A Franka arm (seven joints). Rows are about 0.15 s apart.
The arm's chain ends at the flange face. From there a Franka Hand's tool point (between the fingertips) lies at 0.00 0.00 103.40 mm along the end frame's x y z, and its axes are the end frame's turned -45 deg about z.
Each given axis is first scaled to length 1.
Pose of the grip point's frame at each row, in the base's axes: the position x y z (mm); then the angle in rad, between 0 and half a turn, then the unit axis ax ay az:
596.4 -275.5 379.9 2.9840 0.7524 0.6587 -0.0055
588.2 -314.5 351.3 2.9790 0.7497 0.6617 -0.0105
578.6 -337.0 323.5 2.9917 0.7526 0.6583 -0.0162
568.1 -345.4 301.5 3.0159 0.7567 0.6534 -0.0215
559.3 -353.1 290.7 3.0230 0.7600 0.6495 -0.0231
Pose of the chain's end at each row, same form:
586.6 -262.5 482.0 2.9918 0.9469 0.3205 0.0251
578.7 -300.5 453.3 2.9834 0.9457 0.3244 0.0215
570.9 -323.2 425.7 2.9907 0.9473 0.3202 0.0138
563.0 -332.7 404.0 3.0090 0.9494 0.3142 0.0042
555.0 -340.7 393.3 3.0144 0.9510 0.3093 0.0014

